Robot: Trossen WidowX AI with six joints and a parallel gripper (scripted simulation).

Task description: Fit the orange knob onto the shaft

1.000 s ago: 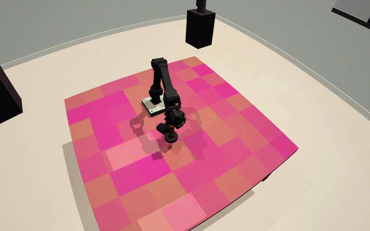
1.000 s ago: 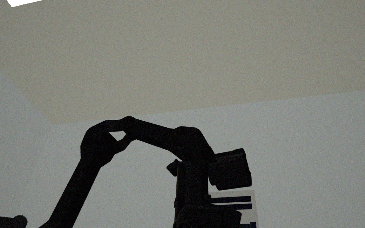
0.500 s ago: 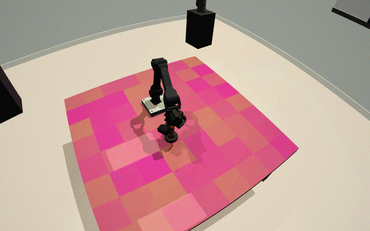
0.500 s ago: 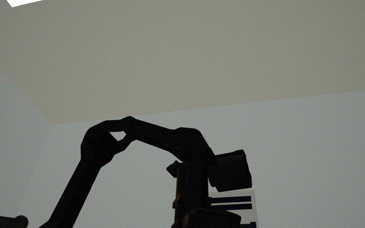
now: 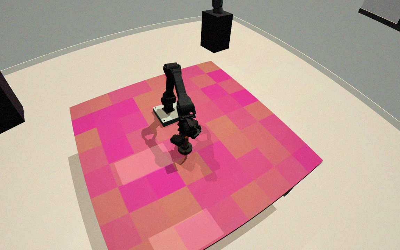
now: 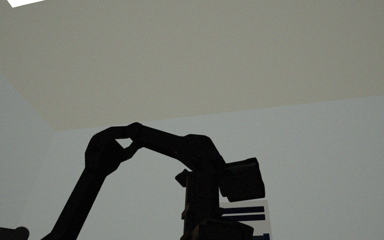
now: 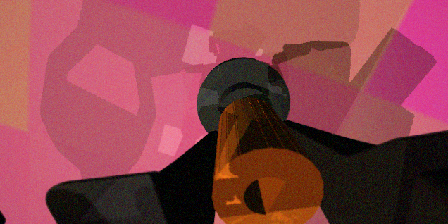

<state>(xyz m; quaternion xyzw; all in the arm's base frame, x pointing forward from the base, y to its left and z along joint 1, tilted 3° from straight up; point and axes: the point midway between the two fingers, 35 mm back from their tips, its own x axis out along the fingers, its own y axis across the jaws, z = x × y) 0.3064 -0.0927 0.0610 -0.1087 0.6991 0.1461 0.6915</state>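
The orange knob lies 20 mm above my gripper tip. Round my gripper tip: round dark pedestal 40 mm below.
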